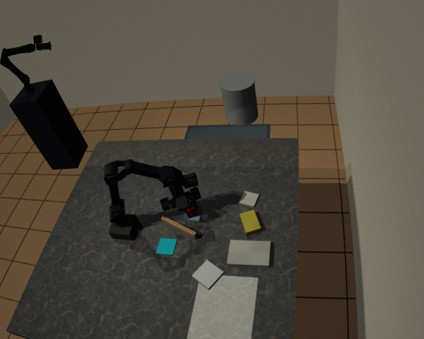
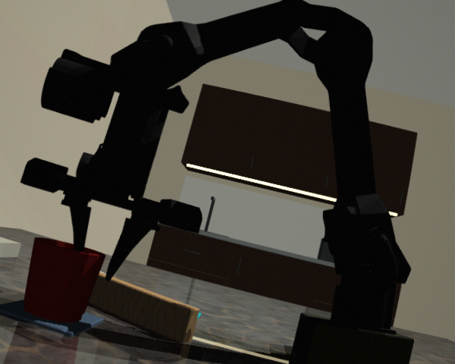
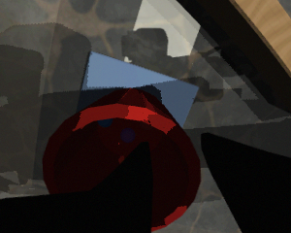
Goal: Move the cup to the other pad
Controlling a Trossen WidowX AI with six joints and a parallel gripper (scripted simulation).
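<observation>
Now: gripper tip 3 cm short of the red cup, 1 cm to the right of it and 1 cm above it. Also, from my gripper tip: wooden bar (9 cm to the right, 4 cm below, 2 cm behind); then yellow block (31 cm ahead, 6 cm to the right, 3 cm below); then teal pad (18 cm to the right, 7 cm behind, 6 cm below).
</observation>
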